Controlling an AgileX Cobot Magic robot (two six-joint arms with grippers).
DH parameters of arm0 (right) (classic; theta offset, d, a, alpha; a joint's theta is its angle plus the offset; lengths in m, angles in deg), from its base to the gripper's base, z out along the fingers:
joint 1: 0 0.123 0 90
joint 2: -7.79 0 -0.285 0
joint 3: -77.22 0 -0.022 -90
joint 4: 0 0.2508 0 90
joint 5: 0 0 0.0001 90
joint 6: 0 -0.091 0 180
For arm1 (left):
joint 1: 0 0.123 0 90
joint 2: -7.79 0 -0.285 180
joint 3: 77.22 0 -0.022 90
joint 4: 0 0.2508 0 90
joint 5: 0 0 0.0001 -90
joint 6: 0 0.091 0 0
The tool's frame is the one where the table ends.
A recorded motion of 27 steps. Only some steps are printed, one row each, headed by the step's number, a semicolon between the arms.
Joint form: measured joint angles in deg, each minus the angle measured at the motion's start. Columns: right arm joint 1, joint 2, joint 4, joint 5, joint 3, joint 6; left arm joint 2, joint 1, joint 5, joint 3, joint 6, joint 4.
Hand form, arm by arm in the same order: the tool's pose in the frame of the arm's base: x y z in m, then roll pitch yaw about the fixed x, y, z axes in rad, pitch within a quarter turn. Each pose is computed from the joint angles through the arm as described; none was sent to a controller.
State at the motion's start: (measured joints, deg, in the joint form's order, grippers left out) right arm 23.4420 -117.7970 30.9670 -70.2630 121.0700 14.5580; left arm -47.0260 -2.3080 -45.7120 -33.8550 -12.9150 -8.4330
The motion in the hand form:
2: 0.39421 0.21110 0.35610 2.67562 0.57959 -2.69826; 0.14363 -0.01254 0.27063 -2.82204 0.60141 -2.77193
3: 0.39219 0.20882 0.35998 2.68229 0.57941 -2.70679; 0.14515 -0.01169 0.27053 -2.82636 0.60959 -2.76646
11: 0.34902 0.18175 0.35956 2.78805 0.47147 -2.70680; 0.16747 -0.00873 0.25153 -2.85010 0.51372 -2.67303
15: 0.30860 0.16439 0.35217 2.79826 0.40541 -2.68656; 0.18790 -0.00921 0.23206 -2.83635 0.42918 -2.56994
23: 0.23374 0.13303 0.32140 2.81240 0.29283 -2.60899; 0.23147 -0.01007 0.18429 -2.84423 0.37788 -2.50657
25: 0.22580 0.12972 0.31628 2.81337 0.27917 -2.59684; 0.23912 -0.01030 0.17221 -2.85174 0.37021 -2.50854
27: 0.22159 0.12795 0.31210 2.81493 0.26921 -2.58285; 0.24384 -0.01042 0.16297 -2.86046 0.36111 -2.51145
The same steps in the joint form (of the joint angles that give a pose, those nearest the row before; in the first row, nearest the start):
2: -0.79 1.57 -0.93 -0.39 0.10 -1.11; -0.18 0.00 2.15 -0.04 -1.85 2.27
3: -0.85 2.21 -1.63 -0.59 0.02 -1.92; -0.45 0.00 2.81 -0.04 -2.50 3.04
11: -0.74 13.39 -8.47 -1.05 -15.49 -4.89; -8.22 0.00 5.50 -0.04 -10.73 6.51
15: -0.74 22.11 -8.77 -1.05 -28.36 -3.79; -15.58 0.00 9.19 -0.11 -17.19 6.70
23: -0.75 36.65 -8.81 -1.12 -50.86 0.87; -31.63 0.00 22.41 -0.39 -21.52 7.25
25: -0.74 38.06 -8.81 -1.12 -53.30 1.61; -35.13 0.00 25.26 -0.46 -21.52 7.25
27: -0.74 38.70 -8.81 -1.12 -54.79 2.47; -37.66 0.00 27.05 -0.50 -21.52 7.27

